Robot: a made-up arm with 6 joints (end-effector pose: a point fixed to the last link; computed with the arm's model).
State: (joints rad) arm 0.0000 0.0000 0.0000 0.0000 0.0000 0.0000
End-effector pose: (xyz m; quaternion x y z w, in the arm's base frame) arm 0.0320 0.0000 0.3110 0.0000 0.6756 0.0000 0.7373
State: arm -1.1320 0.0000 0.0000 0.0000 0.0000 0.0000
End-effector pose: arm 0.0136 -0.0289 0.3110 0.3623 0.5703 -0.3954 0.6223
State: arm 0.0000 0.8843 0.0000 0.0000 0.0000 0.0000
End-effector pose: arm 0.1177 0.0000 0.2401 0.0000 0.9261 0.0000 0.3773
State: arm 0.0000 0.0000 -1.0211 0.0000 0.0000 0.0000
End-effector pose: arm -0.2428 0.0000 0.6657 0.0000 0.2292 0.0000 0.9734
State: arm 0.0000 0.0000 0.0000 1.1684 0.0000 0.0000
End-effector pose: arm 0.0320 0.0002 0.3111 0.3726 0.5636 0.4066 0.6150
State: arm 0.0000 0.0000 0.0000 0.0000 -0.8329 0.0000
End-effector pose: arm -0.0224 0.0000 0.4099 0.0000 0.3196 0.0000 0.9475
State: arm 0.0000 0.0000 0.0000 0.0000 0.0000 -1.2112
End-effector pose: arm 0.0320 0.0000 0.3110 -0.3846 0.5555 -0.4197 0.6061
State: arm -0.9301 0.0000 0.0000 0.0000 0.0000 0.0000
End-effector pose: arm 0.0191 -0.0256 0.3110 0.3030 0.6039 -0.3306 0.6590
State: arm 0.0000 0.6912 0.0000 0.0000 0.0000 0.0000
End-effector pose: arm 0.1050 0.0000 0.2617 0.0000 0.8854 0.0000 0.4648
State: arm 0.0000 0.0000 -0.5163 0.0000 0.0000 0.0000
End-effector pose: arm -0.0608 0.0000 0.5263 0.0000 0.4650 0.0000 0.8853
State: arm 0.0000 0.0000 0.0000 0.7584 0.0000 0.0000
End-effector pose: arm 0.0320 0.0001 0.3111 0.2501 0.6276 0.2729 0.6849
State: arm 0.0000 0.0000 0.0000 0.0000 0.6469 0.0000
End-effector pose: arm 0.0111 0.0000 0.2248 0.0000 0.8749 0.0000 0.4843
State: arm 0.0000 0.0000 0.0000 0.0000 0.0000 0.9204
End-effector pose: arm 0.0320 0.0000 0.3110 0.3001 0.6053 0.3274 0.6606
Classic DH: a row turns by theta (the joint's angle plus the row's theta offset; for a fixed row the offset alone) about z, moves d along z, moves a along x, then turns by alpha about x. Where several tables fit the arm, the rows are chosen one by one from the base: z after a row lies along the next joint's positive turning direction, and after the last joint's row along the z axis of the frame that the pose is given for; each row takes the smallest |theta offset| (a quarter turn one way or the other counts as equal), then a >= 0, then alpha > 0; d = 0 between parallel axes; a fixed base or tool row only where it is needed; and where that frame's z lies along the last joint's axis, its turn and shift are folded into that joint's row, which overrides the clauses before.
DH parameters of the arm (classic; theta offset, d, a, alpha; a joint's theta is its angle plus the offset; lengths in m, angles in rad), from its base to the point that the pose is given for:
joint 1: 0 0.185 0 -1.5708
joint 2: 0.1366 0 -0.426 0
joint 3: 1.347 0 -0.0284 1.5708
joint 4: 0 0.3187 0 -1.5708
joint 5: 0 0 0.0002 1.5708
joint 6: 0 0.1395 0 0

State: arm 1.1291 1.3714 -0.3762 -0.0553 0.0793 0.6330
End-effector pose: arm 0.1153 0.2424 0.2599 -0.2600 0.9217 0.2154 0.1907
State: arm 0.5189 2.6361 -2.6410 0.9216 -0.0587 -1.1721
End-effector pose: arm 0.7415 0.4162 0.4138 -0.2318 0.6186 0.0848 0.7459
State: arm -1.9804 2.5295 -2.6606 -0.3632 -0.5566 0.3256
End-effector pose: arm -0.2885 -0.7301 0.5695 0.2886 0.2894 -0.7381 0.5368
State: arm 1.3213 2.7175 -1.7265 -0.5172 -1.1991 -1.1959
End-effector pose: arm 0.1225 0.7409 0.1029 -0.6236 -0.0580 0.1158 0.7710
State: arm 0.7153 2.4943 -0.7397 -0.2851 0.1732 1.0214
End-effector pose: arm 0.2557 0.2131 -0.0612 -0.0092 -0.9910 0.1051 0.0819
